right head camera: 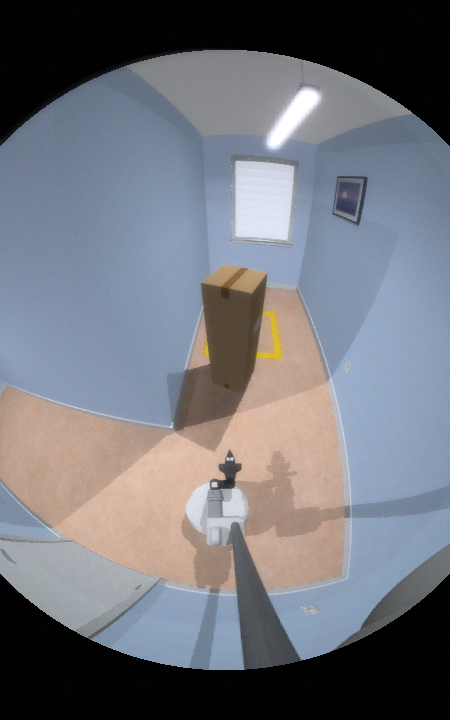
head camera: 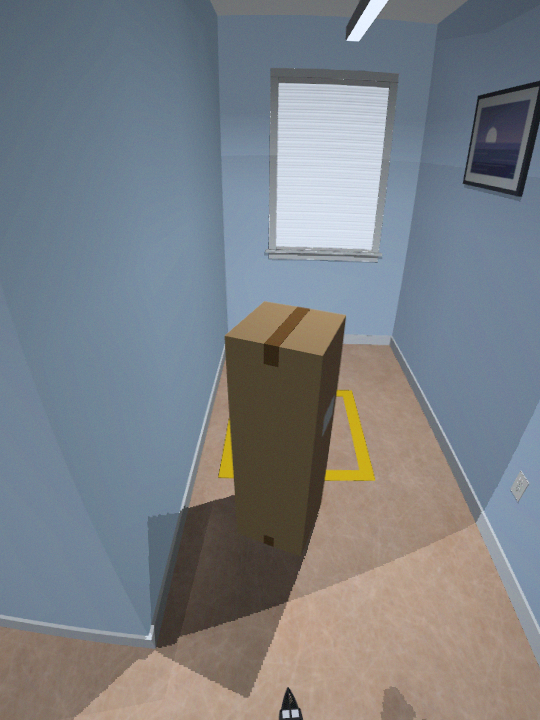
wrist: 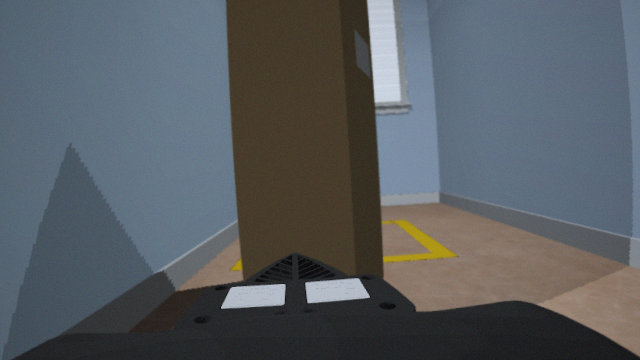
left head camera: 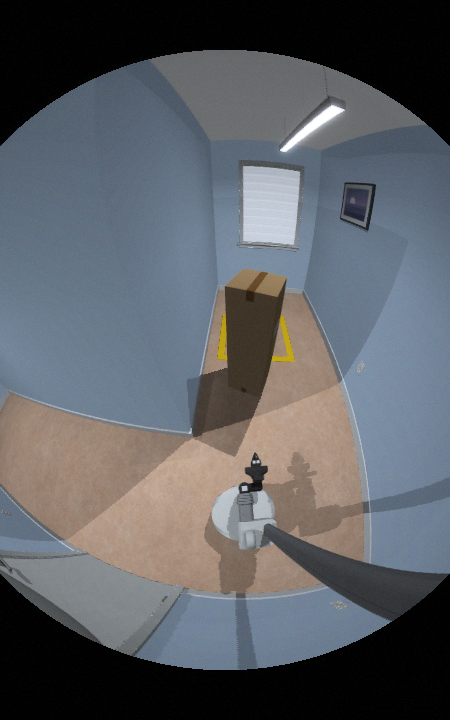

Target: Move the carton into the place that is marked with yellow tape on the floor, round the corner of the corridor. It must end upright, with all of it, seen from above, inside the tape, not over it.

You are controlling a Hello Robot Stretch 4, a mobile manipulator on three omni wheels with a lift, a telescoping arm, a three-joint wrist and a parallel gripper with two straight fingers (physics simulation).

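Places are measured from the robot's base along level axes (x ahead, y left, z up), in centimetres.
Pixels of known places: gripper, fingertip midpoint: (right head camera: 229,449) (head camera: 287,688) (wrist: 296,277) (left head camera: 254,451).
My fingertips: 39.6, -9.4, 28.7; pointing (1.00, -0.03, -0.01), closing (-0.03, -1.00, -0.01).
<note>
Ahead of a thing's pixels: the offset from my fingertips to its middle, as dx, dy, dz. "*": to the spot under its first point.
The tall brown carton (head camera: 276,442) (left head camera: 251,339) (right head camera: 230,334) (wrist: 292,140) stands upright on the floor, turned a little, nearer the left wall. Its base shows on the near side of the yellow tape {* +124.5, -64.1, -31.4} (head camera: 365,447) (left head camera: 288,345) (right head camera: 276,339) (wrist: 425,240), which marks a rectangle behind it. The carton hides part of the tape, and whether its far bottom edge reaches the tape is hidden. My gripper (head camera: 288,690) (left head camera: 255,455) (right head camera: 229,452) (wrist: 296,277) is shut and empty, low above the floor. It points at the carton's near face, with a stretch of floor between them in the head views.
The left wall's corner {* +25.2, +45.0, -23.2} (head camera: 152,636) (left head camera: 191,432) (right head camera: 172,425) is ahead on the left. The right wall (head camera: 465,325) (wrist: 530,110) runs along the corridor, and the end wall has a window (head camera: 331,165) (left head camera: 271,204) (right head camera: 263,200). A grey door (left head camera: 106,589) is behind on the left.
</note>
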